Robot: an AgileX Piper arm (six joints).
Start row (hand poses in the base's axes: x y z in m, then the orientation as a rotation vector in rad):
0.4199, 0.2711, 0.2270, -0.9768, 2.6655, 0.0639
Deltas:
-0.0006, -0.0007, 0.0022, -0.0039, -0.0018, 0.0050
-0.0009, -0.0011, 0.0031, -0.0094, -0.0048, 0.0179
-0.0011, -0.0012, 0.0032, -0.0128, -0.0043, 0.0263
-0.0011, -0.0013, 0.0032, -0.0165, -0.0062, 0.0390
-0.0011, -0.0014, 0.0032, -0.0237, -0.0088, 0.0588
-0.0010, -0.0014, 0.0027, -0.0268, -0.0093, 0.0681
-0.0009, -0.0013, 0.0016, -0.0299, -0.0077, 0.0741
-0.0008, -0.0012, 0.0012, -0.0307, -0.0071, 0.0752
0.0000, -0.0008, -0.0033, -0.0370, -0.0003, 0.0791
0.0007, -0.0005, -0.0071, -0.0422, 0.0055, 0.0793
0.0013, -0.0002, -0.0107, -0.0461, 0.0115, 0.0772
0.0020, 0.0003, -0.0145, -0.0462, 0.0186, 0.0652
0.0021, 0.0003, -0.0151, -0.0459, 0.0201, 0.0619
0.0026, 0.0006, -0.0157, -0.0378, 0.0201, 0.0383
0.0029, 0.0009, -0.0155, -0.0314, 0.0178, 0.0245
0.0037, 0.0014, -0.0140, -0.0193, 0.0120, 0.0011
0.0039, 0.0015, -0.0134, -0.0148, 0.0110, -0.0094
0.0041, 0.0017, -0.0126, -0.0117, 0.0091, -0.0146
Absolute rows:
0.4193, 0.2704, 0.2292, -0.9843, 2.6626, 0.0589
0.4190, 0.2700, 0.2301, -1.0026, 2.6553, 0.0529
0.4188, 0.2699, 0.2302, -1.0149, 2.6526, 0.0504
0.4188, 0.2698, 0.2302, -1.0325, 2.6456, 0.0473
0.4188, 0.2697, 0.2302, -1.0605, 2.6353, 0.0407
0.4189, 0.2697, 0.2297, -1.0736, 2.6309, 0.0383
0.4190, 0.2698, 0.2286, -1.0829, 2.6301, 0.0363
0.4191, 0.2699, 0.2282, -1.0848, 2.6303, 0.0358
0.4199, 0.2703, 0.2237, -1.0936, 2.6360, 0.0316
0.4206, 0.2706, 0.2199, -1.0970, 2.6425, 0.0276
0.4212, 0.2709, 0.2163, -1.0969, 2.6501, 0.0249
0.4219, 0.2714, 0.2125, -1.0827, 2.6628, 0.0257
0.4220, 0.2714, 0.2119, -1.0786, 2.6657, 0.0261
0.4225, 0.2717, 0.2113, -1.0445, 2.6756, 0.0319
0.4228, 0.2720, 0.2115, -1.0234, 2.6786, 0.0363
0.4236, 0.2725, 0.2130, -0.9869, 2.6813, 0.0445
0.4238, 0.2726, 0.2136, -0.9712, 2.6841, 0.0477
0.4240, 0.2728, 0.2144, -0.9628, 2.6839, 0.0498

